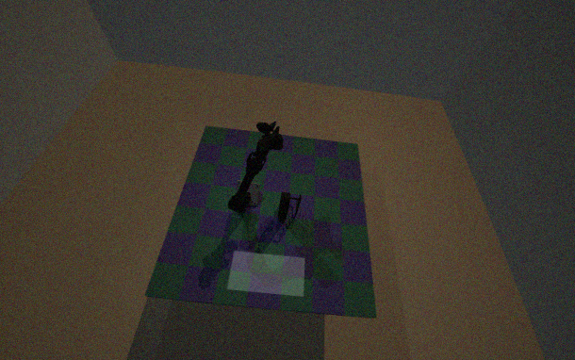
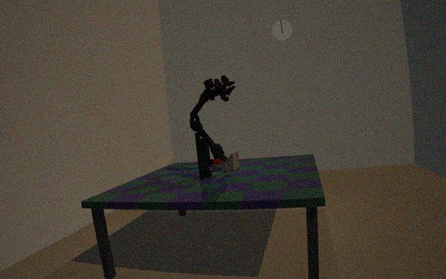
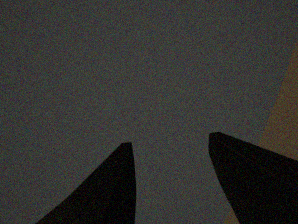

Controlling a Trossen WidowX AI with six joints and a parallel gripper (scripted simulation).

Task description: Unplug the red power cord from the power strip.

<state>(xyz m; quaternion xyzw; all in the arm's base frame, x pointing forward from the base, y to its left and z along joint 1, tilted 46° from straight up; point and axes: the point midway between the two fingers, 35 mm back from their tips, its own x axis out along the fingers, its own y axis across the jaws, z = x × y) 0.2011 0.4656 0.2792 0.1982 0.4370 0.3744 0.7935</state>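
Now: gripper tip 100 mm short of the red plug, 170 mm to the left of it and 490 mm above it. The rest, counted from my gripper tip: dark upright post 90 mm ahead, 270 mm to the right, 450 mm below.
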